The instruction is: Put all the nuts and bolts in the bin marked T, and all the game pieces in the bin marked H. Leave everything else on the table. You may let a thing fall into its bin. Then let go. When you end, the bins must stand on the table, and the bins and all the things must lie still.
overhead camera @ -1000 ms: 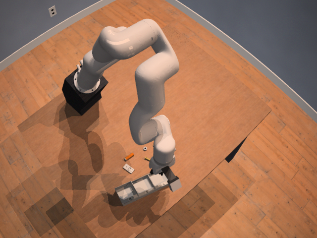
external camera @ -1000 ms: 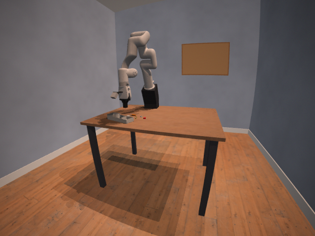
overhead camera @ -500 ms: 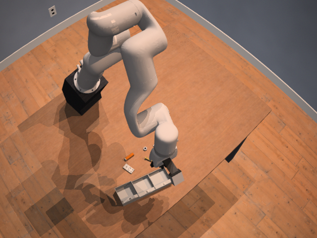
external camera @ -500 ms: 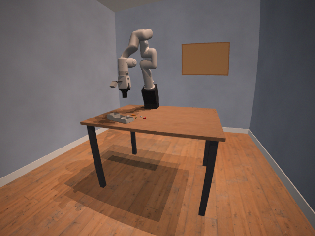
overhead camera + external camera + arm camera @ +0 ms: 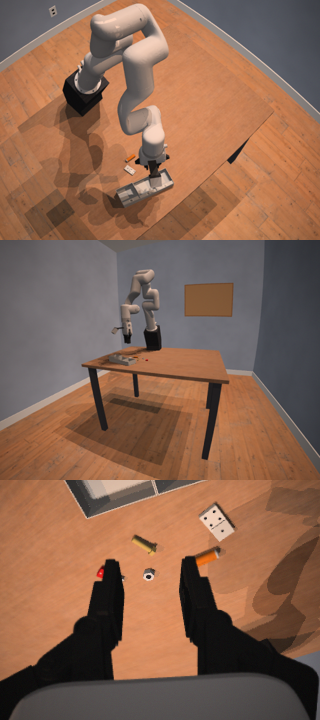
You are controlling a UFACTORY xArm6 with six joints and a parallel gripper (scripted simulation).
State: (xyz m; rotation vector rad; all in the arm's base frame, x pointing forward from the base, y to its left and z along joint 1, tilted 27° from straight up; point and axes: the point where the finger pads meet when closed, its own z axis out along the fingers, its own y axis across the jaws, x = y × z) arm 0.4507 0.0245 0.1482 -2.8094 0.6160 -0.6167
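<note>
Now: the white domino 8 cm behind my hand, 6 cm to the right of it and 18 cm below it. The rest, counted from my hand: orange cylinder (14 cm behind, 3 cm to the right, 17 cm below); then grey bin tray (3 cm ahead, 6 cm to the right, 16 cm below); then brass bolt (8 cm behind, 4 cm to the left, 17 cm below).
</note>
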